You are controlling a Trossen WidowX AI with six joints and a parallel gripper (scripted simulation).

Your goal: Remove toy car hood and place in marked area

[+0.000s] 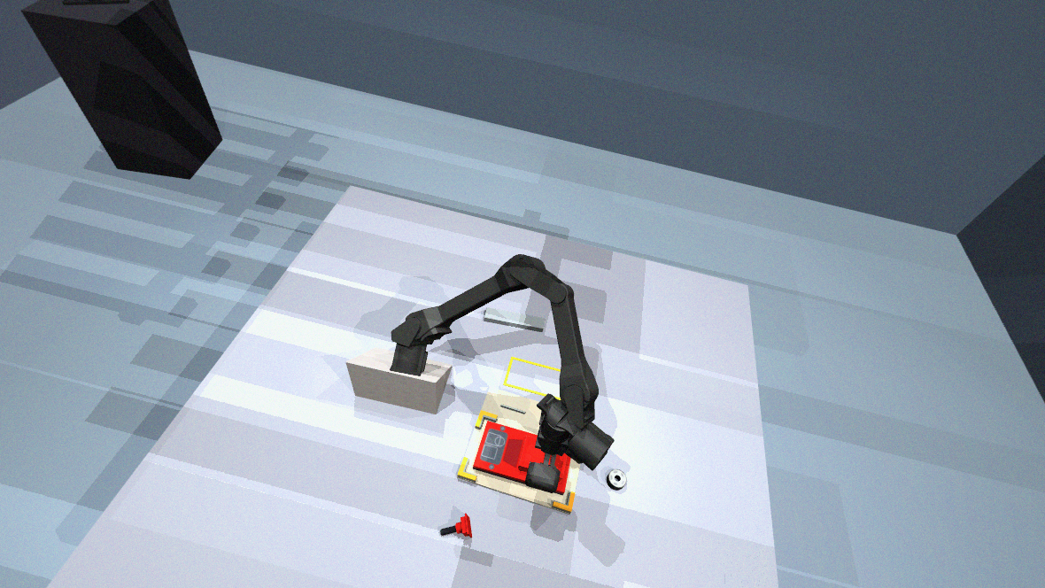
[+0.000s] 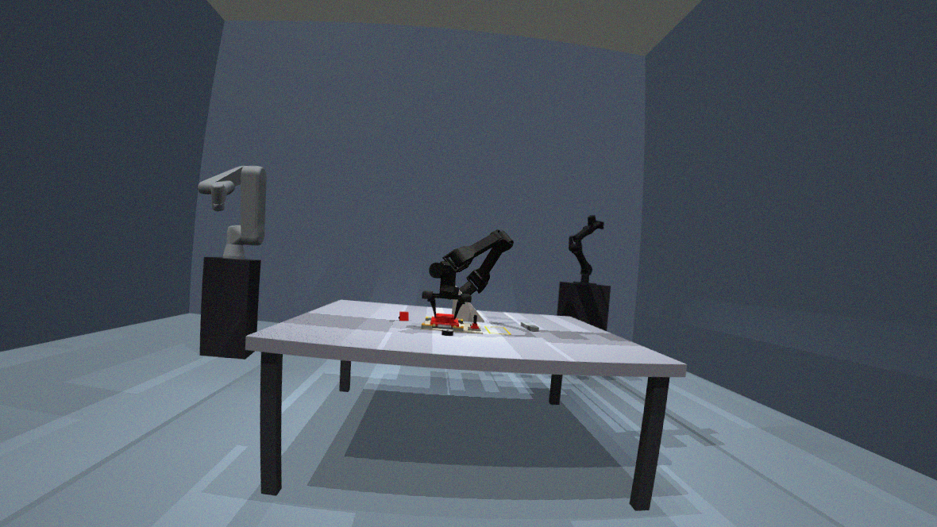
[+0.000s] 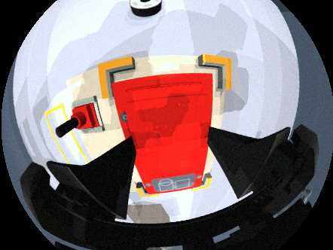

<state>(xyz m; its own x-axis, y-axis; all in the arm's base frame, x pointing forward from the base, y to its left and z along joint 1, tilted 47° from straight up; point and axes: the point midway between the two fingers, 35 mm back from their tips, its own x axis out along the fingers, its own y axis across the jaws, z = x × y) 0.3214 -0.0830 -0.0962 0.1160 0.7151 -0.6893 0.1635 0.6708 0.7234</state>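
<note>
Now: gripper tip right at the flat red hood. The rest, counted from my gripper tip: small wheel 170 mm ahead, 30 mm below, 20 mm to the right.
</note>
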